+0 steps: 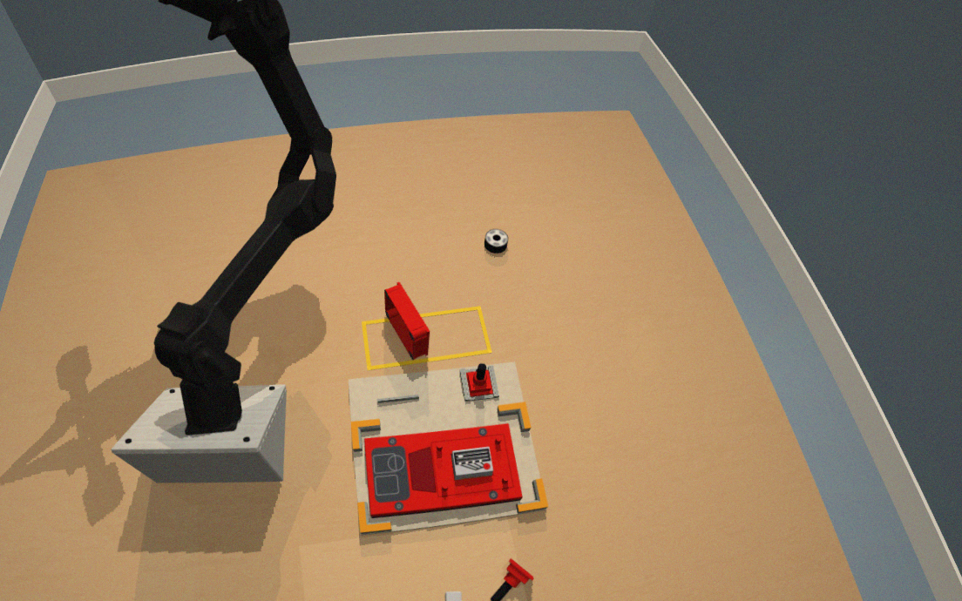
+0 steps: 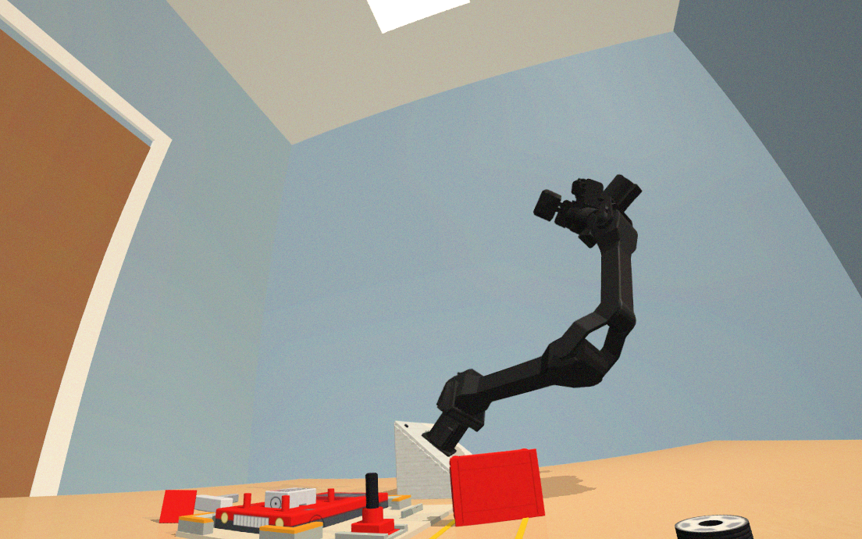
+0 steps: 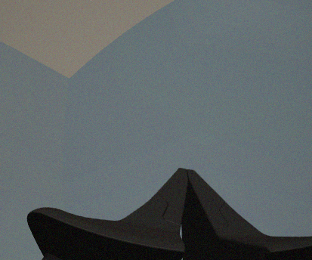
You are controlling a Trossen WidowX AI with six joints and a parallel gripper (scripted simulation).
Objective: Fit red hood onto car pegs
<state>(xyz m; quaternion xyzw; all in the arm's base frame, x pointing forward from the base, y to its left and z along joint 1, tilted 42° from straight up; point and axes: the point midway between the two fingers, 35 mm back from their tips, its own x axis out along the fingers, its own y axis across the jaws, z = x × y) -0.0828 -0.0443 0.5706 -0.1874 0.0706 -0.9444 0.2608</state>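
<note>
Right now the red hood is 540 mm below my gripper tip, 340 mm ahead of it and 200 mm to the right of it. The rest, counted from my gripper tip: grey holder: 540 mm below, 420 mm ahead, 310 mm to the right; black wheel: 560 mm below, 510 mm ahead, 50 mm to the right; grey engine block: 550 mm below, 430 mm to the right, 390 mm ahead.
</note>
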